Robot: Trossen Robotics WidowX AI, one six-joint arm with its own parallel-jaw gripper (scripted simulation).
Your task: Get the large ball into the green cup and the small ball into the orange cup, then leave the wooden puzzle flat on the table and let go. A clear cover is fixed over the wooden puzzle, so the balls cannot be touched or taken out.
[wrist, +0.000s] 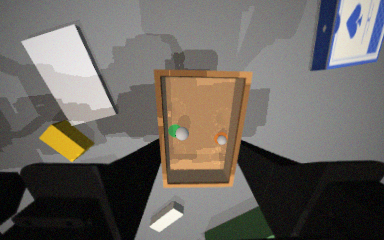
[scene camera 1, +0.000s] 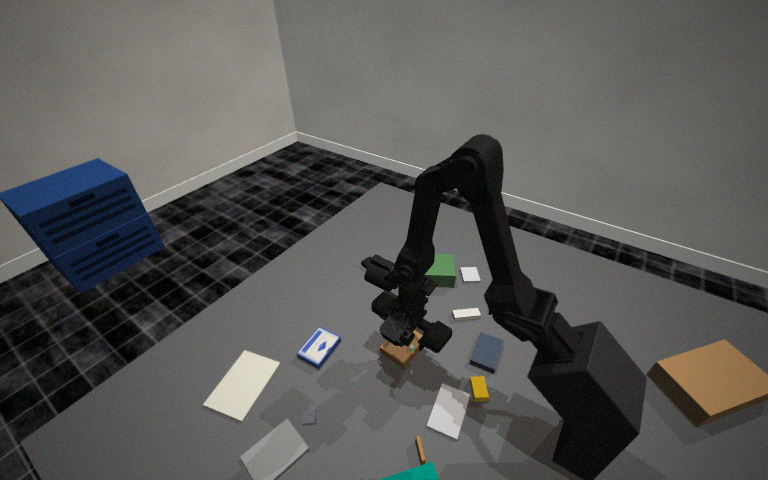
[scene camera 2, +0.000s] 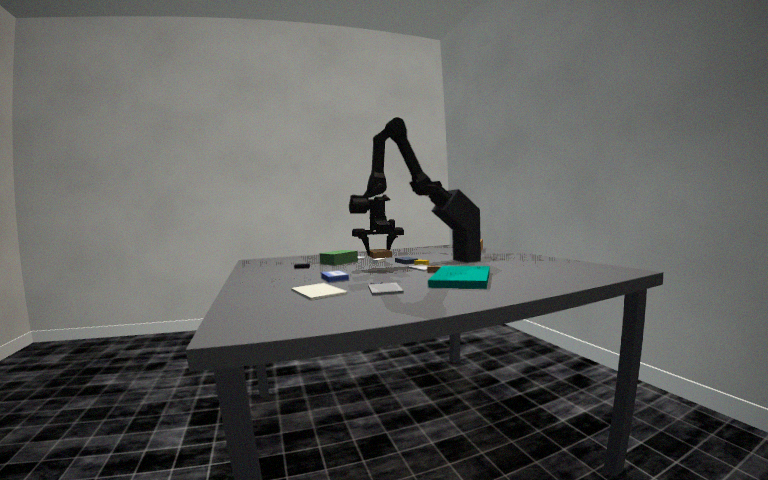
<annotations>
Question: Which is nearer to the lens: the green block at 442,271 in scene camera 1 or the wooden puzzle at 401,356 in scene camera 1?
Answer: The wooden puzzle.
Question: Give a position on a cream sheet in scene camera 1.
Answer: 236,394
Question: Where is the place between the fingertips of the gripper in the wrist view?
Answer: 198,141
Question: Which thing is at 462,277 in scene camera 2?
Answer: A teal slab.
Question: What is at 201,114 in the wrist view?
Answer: A wooden puzzle.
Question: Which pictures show the gripper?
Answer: The wrist view, scene camera 1 and scene camera 2: all of them.
</annotations>
